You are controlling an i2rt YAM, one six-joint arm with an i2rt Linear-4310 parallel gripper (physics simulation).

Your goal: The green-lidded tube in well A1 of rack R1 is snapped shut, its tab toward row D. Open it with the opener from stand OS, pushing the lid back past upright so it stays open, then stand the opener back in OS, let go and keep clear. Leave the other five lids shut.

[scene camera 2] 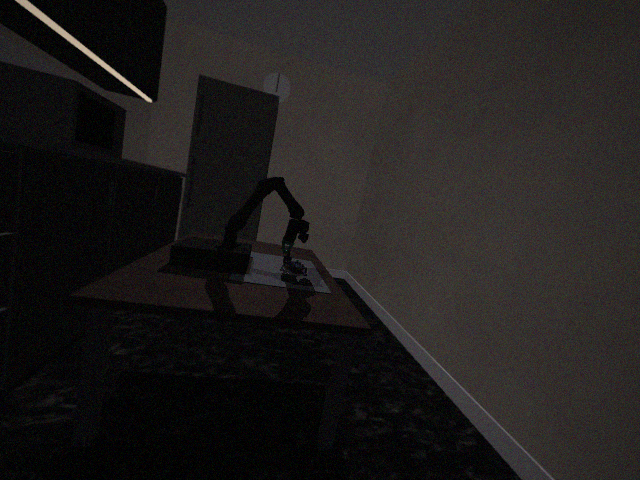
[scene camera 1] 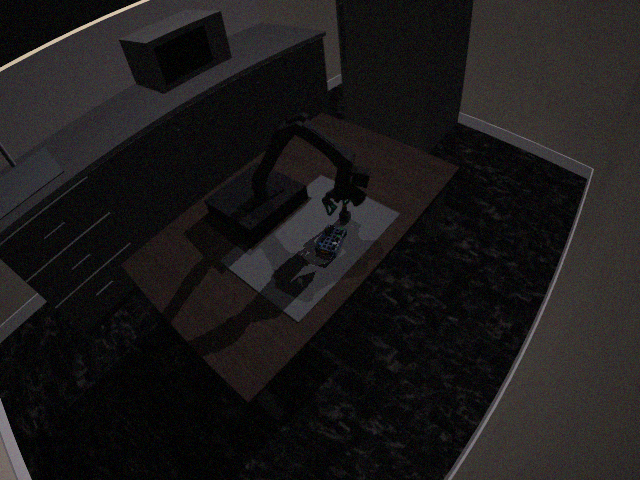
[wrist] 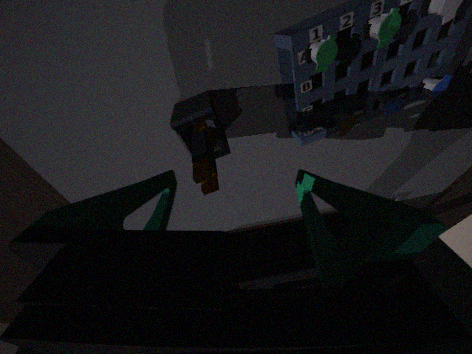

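Seen in the pictures: gripper, fingertip midpoint: (scene camera 2: 284, 253) (scene camera 1: 336, 210) (wrist: 236, 176); arm's base, link origin: (scene camera 2: 229, 245) (scene camera 1: 262, 197) (wrist: 310, 282).
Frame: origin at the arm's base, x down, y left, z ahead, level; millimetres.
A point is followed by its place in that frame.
My gripper (scene camera 1: 337, 206) {y 195, x 23, z 268 mm} (scene camera 2: 286, 249) {y 195, x 23, z 268 mm} (wrist: 236, 176) {y 195, x 23, z 268 mm} is open and empty, fingers wide apart. The orange opener (wrist: 205, 171) {y 220, x -5, z 297 mm} stands in the dark stand OS (scene camera 1: 344, 215) {y 208, x 40, z 300 mm} (wrist: 192, 111) {y 227, x 46, z 308 mm}. In the wrist view it shows between the fingertip lines, nearer the left finger; the depth gap is hard to judge. The blue rack R1 (scene camera 1: 330, 241) {y 80, x 47, z 364 mm} (wrist: 285, 62) {y 156, x 76, z 342 mm} is at the upper right of the wrist view. The green lid in A1 (wrist: 326, 51) {y 151, x 36, z 354 mm} looks shut, its tab toward row D. A second green lid (wrist: 389, 27) {y 117, x 36, z 371 mm}, a white lid (wrist: 442, 9) {y 87, x 37, z 386 mm} and a blue lid (wrist: 441, 83) {y 41, x 37, z 352 mm} also show. Row D is in shadow.
The rack stands close beside the stand on the pale mat (scene camera 1: 379, 212) {y 354, x 79, z 361 mm} (wrist: 100, 75) {y 292, x 78, z 317 mm}. The mat lies on the brown table (scene camera 1: 413, 166) {y 708, x 81, z 249 mm}. The arm's dark base box (scene camera 1: 231, 198) {y -108, x 3, z -101 mm} (scene camera 2: 199, 255) {y -188, x 32, z -71 mm} is beside the mat. Arm shadows darken the rack's surroundings.
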